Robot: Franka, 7 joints.
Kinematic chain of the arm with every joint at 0, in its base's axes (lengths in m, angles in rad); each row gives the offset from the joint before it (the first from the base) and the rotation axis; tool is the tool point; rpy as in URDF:
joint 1: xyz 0 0 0.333 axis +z
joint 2: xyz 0 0 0 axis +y
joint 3: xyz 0 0 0.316 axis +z
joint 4: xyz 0.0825 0 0 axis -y
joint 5: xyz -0.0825 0 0.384 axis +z
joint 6: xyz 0 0 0 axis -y
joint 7: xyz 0.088 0 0 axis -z
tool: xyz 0 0 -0.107 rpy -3.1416 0 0
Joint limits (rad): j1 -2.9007..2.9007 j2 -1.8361..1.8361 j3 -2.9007..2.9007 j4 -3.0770..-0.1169 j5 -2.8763..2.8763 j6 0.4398..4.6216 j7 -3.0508..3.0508
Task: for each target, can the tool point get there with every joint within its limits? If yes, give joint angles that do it. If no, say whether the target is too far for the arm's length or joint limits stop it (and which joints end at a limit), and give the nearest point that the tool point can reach.
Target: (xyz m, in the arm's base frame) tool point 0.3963 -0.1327 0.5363
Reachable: yes | joints -0.0084 -0.2856 -0.5861 -2.3512 -1.5607 3.7930 -1.2050
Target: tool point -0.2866 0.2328 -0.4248
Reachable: no: joint limits stop it (at a limit: joint 2) | nearest point -0.2788 0.2265 -0.3553 | short by 0.070 m
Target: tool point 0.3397 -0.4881 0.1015
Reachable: yes | joints -1.8712 1.1293 0.8661 -1.8290 0.6478 2.1464 2.3805
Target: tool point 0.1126 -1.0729 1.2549
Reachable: no: too far | nearest point 0.0681 -0.6486 0.8903 | short by 0.561 m
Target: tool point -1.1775 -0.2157 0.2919
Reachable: no: too far | nearest point -0.8434 -0.1545 0.3036 | short by 0.340 m
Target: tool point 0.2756 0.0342 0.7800
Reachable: yes | joints -0.2644 -0.9967 0.2133 -2.3070 1.4553 2.4997 2.5170
